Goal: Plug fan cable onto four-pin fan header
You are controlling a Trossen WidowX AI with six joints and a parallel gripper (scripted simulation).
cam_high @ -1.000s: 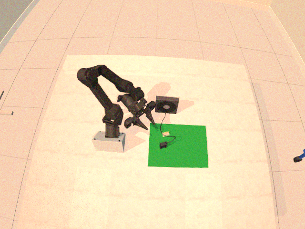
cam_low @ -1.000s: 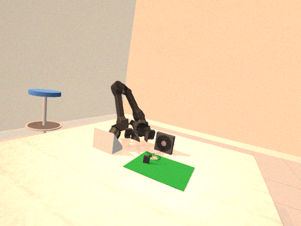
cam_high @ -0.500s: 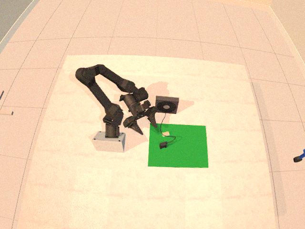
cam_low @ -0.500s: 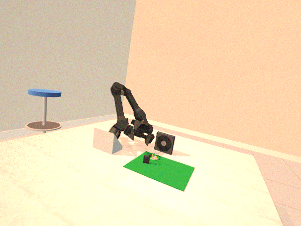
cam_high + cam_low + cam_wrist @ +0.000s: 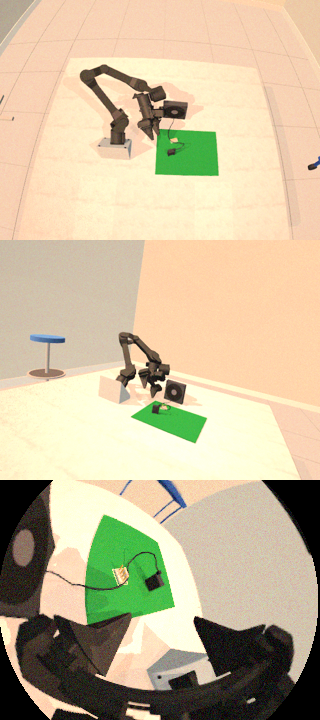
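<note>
The dark plug lies 7 cm ahead of my gripper tip, 6 cm to the right of it and 5 cm below it. From my gripper tip the other things lie so: pale four-pin header 9 cm ahead, 7 cm below, 2 cm to the left; then green board 15 cm ahead, 8 cm below, 5 cm to the right; then dark square fan 15 cm to the left, 10 cm ahead, 1 cm below.
</note>
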